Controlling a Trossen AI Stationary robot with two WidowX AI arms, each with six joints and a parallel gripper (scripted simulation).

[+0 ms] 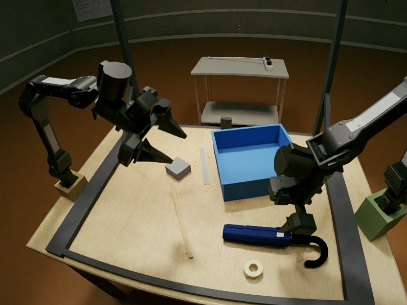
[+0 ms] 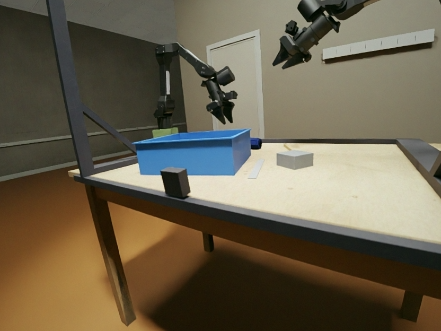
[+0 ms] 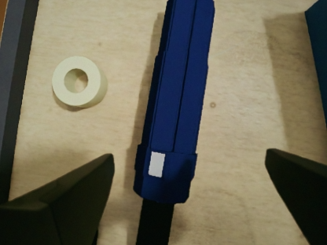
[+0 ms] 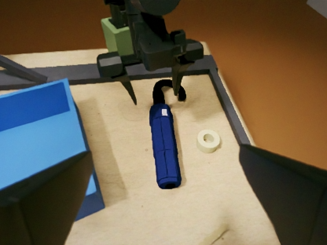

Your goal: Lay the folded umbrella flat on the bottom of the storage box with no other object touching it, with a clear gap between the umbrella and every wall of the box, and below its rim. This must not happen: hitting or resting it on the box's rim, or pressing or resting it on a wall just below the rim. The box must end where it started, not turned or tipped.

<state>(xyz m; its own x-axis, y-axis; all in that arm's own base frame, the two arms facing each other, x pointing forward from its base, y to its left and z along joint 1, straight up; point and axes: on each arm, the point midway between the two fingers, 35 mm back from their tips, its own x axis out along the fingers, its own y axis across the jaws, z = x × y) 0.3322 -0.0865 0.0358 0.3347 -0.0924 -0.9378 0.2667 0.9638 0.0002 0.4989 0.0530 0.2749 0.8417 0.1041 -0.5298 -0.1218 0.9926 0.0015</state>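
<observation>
Now: left hand 40 mm short of the umbrella, 10 mm to the left of it and 130 mm above it. Also, from my left hand: grey strip: 290 mm behind, 280 mm to the right, 150 mm below; thin wooden stick: 30 mm behind, 300 mm to the right, 140 mm below; blue storage box: 290 mm behind, 80 mm to the right, 100 mm below.
</observation>
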